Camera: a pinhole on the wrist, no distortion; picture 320 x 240 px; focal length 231.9 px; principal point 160.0 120.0 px. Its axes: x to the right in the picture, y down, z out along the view. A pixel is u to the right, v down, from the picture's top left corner.
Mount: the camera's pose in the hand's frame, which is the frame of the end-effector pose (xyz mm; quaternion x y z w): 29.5 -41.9 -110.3 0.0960 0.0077 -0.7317 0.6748
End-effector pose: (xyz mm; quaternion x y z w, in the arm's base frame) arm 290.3 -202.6 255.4 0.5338 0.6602 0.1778 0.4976
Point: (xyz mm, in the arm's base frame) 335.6 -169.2 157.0
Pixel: 115 214
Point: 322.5 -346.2 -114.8
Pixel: 297 172
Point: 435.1 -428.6 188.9
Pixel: 146 23
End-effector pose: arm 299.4 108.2 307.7 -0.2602 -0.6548 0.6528 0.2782
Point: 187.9 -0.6 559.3
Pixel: 291 143
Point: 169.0 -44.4 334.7
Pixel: 115 114
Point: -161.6 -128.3 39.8
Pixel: outside the picture
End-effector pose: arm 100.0 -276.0 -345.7 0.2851 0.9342 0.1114 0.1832
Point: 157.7 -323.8 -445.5
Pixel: 131 72
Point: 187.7 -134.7 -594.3
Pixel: 41 177
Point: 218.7 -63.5 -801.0
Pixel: 64 198
